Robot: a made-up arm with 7 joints. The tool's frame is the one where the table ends. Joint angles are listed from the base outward.
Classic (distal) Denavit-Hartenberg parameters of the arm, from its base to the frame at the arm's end. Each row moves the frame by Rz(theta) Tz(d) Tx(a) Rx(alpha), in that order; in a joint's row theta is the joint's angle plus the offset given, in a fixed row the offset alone. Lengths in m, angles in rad.
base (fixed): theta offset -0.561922, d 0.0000, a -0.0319, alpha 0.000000
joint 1: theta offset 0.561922, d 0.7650, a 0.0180, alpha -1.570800
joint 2: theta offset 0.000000, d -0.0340, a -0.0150, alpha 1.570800
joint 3: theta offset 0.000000, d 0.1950, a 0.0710, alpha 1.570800
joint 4: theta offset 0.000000, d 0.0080, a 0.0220, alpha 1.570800
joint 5: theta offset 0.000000, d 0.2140, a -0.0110, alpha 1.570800
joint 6: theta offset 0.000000, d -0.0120, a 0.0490, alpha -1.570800
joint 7: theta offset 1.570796, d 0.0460, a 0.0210, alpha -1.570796
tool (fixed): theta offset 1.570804, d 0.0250, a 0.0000, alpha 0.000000
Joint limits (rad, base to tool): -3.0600..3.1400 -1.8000..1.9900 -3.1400..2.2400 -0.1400..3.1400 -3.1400..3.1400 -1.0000..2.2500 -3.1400..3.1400
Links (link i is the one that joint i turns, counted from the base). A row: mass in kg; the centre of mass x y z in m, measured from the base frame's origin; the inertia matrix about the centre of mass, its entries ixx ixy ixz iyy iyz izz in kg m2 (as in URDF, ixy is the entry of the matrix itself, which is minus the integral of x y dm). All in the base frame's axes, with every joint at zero. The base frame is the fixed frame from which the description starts. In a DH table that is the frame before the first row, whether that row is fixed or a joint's. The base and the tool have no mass.
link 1: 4.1; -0.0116 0.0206 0.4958; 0.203 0 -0.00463 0.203 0 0.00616
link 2: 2.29; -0.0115 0.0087 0.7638; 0.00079 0 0 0.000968 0 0.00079
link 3: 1.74; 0.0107 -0.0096 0.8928; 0.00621 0 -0.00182 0.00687 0 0.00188
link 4: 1.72; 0.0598 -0.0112 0.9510; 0.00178 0 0 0.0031 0 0.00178
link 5: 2.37; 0.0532 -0.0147 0.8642; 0.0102 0 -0.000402 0.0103 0 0.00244
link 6: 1.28; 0.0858 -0.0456 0.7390; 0.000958 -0.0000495 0 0.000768 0 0.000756
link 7: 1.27; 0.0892 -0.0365 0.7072; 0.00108 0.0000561 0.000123 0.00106 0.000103 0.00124
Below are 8 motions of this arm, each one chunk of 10 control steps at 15 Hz.
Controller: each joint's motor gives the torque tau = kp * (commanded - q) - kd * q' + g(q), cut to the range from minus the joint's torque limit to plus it. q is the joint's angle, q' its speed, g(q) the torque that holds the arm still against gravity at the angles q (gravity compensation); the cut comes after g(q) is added. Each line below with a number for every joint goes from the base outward.
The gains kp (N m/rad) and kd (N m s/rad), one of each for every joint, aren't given. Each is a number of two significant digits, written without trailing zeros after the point. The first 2 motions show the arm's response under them.
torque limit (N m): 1.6 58 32 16 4.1 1.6 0.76
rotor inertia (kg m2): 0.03 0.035 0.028 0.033 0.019 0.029 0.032
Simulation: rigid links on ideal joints. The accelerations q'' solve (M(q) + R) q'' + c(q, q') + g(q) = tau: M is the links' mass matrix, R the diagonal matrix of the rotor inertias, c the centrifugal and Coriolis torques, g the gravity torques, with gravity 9.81 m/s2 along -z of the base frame. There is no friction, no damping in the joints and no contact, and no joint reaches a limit. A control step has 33 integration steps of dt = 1/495 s. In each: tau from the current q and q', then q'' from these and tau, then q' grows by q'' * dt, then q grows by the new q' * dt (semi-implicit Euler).
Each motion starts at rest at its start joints. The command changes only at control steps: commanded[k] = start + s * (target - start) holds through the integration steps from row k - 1 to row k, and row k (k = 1, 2, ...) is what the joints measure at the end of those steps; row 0 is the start. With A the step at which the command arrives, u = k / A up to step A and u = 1 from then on. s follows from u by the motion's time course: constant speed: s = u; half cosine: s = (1 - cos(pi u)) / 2; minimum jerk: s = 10 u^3 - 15 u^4 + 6 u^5; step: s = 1 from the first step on.
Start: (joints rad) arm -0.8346 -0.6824 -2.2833 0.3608 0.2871 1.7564 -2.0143
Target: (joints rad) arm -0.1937 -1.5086 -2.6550 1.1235 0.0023 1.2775 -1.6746
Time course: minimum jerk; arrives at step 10
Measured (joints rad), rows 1 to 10:
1: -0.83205 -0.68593 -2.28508 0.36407 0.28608 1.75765 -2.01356
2: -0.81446 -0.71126 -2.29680 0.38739 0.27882 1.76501 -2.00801
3: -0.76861 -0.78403 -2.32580 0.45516 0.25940 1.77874 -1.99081
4: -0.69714 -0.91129 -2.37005 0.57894 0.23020 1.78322 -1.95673
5: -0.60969 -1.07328 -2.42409 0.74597 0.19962 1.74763 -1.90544
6: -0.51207 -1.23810 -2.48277 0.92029 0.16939 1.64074 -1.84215
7: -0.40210 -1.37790 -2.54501 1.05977 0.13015 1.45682 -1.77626
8: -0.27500 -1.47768 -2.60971 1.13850 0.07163 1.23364 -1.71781
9: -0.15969 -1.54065 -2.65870 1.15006 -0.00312 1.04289 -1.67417
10: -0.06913 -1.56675 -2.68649 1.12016 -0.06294 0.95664 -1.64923
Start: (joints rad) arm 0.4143 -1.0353 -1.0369 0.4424 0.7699 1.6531 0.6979
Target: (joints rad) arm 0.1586 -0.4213 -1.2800 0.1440 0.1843 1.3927 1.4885
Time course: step
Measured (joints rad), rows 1 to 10:
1: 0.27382 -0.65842 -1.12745 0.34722 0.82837 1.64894 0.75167
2: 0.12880 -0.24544 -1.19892 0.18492 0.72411 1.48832 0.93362
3: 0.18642 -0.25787 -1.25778 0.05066 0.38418 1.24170 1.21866
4: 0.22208 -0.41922 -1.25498 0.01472 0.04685 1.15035 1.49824
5: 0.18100 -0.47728 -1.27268 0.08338 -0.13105 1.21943 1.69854
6: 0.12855 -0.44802 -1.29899 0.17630 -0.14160 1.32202 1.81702
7: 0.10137 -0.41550 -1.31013 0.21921 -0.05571 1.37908 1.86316
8: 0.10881 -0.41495 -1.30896 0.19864 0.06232 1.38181 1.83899
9: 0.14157 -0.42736 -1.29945 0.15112 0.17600 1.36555 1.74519
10: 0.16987 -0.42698 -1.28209 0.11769 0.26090 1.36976 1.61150
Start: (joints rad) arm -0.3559 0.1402 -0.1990 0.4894 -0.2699 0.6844 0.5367
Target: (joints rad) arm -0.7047 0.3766 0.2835 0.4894 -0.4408 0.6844 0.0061
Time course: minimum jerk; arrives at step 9
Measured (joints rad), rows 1 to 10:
1: -0.35913 0.14154 -0.19550 0.49004 -0.27029 0.68406 0.53583
2: -0.37866 0.15069 -0.17422 0.49354 -0.27340 0.68155 0.52900
3: -0.42333 0.17588 -0.12462 0.49975 -0.28408 0.67414 0.50565
4: -0.48896 0.21974 -0.04856 0.50467 -0.30662 0.66194 0.45412
5: -0.56289 0.27655 0.04326 0.50363 -0.34130 0.65040 0.36831
6: -0.63038 0.33423 0.13570 0.49490 -0.38306 0.64820 0.25299
7: -0.67891 0.37844 0.21291 0.48138 -0.42295 0.66159 0.12476
8: -0.70197 0.39876 0.26320 0.46982 -0.45150 0.68906 0.00765
9: -0.70345 0.39566 0.28560 0.46730 -0.46321 0.72089 -0.07585
10: -0.69839 0.38178 0.29271 0.47635 -0.46019 0.74322 -0.11457

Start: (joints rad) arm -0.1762 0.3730 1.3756 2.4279 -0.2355 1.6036 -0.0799
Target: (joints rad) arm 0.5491 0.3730 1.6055 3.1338 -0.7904 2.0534 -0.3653
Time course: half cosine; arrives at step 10
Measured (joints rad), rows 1 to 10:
1: -0.16571 0.37662 1.37487 2.44007 -0.23967 1.60862 -0.08106
2: -0.12825 0.38781 1.37426 2.48404 -0.25967 1.62820 -0.08699
3: -0.06242 0.40223 1.37956 2.56242 -0.30779 1.66684 -0.10241
4: 0.02638 0.41185 1.39702 2.66496 -0.38953 1.72267 -0.13080
5: 0.13549 0.41134 1.43002 2.77960 -0.49892 1.79011 -0.17257
6: 0.26120 0.39866 1.47674 2.89281 -0.61760 1.86111 -0.22429
7: 0.38969 0.37561 1.53065 2.98872 -0.71812 1.92837 -0.27927
8: 0.49751 0.34895 1.58235 3.05734 -0.77300 1.98851 -0.32935
9: 0.56769 0.32777 1.62181 3.10042 -0.77273 2.03943 -0.36758
10: 0.58859 0.31818 1.64296 3.11748 -0.73025 2.07691 -0.38971

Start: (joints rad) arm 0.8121 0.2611 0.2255 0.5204 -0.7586 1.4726 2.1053
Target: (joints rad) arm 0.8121 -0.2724 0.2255 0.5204 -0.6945 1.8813 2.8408
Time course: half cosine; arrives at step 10
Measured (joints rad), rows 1 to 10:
1: 0.81290 0.25569 0.22485 0.51881 -0.75785 1.47372 2.10799
2: 0.81468 0.23136 0.22371 0.51370 -0.75373 1.48099 2.12166
3: 0.81586 0.17748 0.22353 0.50783 -0.74320 1.50299 2.15724
4: 0.81556 0.09600 0.22458 0.50758 -0.72706 1.54597 2.22306
5: 0.81448 -0.00058 0.22586 0.51593 -0.71177 1.60865 2.32176
6: 0.81375 -0.09714 0.22702 0.52873 -0.70585 1.68275 2.44858
7: 0.81355 -0.18181 0.22854 0.53856 -0.71328 1.75825 2.59143
8: 0.81303 -0.24671 0.23042 0.54133 -0.73010 1.82782 2.73306
9: 0.81139 -0.28680 0.23154 0.53843 -0.74714 1.88689 2.85455
10: 0.80866 -0.29934 0.23059 0.53395 -0.75648 1.93120 2.93910

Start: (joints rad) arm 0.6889 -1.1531 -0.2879 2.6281 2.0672 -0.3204 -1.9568
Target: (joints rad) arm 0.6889 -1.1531 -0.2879 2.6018 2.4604 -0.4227 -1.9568
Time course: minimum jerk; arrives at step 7
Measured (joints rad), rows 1 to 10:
1: 0.68878 -1.15322 -0.28811 2.62773 2.06878 -0.32070 -1.95685
2: 0.68820 -1.15394 -0.28929 2.62561 2.08039 -0.32305 -1.95725
3: 0.68732 -1.15546 -0.29165 2.62105 2.11680 -0.33109 -1.95845
4: 0.68703 -1.15726 -0.29421 2.61491 2.18876 -0.34825 -1.96052
5: 0.68815 -1.15822 -0.29536 2.60872 2.29238 -0.37488 -1.96273
6: 0.69060 -1.15723 -0.29380 2.60388 2.40668 -0.40678 -1.96371
7: 0.69308 -1.15404 -0.28948 2.60097 2.50233 -0.43645 -1.96230
8: 0.69367 -1.14992 -0.28415 2.59906 2.55814 -0.45670 -1.95846
9: 0.69175 -1.14649 -0.27984 2.59746 2.56982 -0.46406 -1.95353
10: 0.68845 -1.14481 -0.27767 2.59664 2.54709 -0.45920 -1.94942

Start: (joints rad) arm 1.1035 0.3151 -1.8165 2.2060 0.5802 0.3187 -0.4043
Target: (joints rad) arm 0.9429 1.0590 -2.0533 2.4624 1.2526 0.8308 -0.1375
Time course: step
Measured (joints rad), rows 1 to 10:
1: 0.72059 0.76747 -2.18089 2.28537 0.88638 0.46075 -0.36180
2: 0.42571 1.02293 -2.45932 2.49832 1.15843 0.59287 -0.31295
3: 0.45602 1.07222 -2.25844 2.55177 1.19078 0.65332 -0.25156
4: 0.54929 1.10800 -2.02460 2.45373 1.21985 0.75247 -0.17749
5: 0.59913 1.14467 -1.90733 2.41414 1.29690 0.90304 -0.11225
6: 0.62670 1.16920 -1.86590 2.43952 1.37150 1.05900 -0.06975
7: 0.67142 1.16837 -1.86808 2.45853 1.40805 1.18297 -0.05395
8: 0.74303 1.14193 -1.89847 2.45543 1.39863 1.26518 -0.06219
9: 0.83464 1.10096 -1.94914 2.44855 1.35289 1.28916 -0.08707
10: 0.93247 1.06168 -2.01273 2.45458 1.29260 1.23201 -0.11855

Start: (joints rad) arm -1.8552 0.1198 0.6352 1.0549 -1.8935 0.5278 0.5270
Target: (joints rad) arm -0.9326 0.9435 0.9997 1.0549 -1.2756 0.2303 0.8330
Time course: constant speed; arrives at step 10
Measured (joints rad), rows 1 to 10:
1: -1.84418 0.15089 0.63831 1.07144 -1.88008 0.52501 0.52887
2: -1.82228 0.23330 0.65639 1.09999 -1.84004 0.51893 0.53562
3: -1.79160 0.34364 0.68348 1.10970 -1.77552 0.50898 0.55075
4: -1.74931 0.45619 0.70821 1.09011 -1.69498 0.49313 0.57788
5: -1.69556 0.55989 0.73074 1.05850 -1.60896 0.47042 0.61802
6: -1.63027 0.65145 0.75597 1.03738 -1.52697 0.44231 0.66763
7: -1.55358 0.73081 0.78839 1.03738 -1.45501 0.41062 0.71955
8: -1.46654 0.80159 0.83021 1.05481 -1.39410 0.37494 0.76629
9: -1.37031 0.87022 0.88107 1.07785 -1.34072 0.33270 0.80341
10: -1.26439 0.94272 0.93767 1.09509 -1.28942 0.28181 0.83103

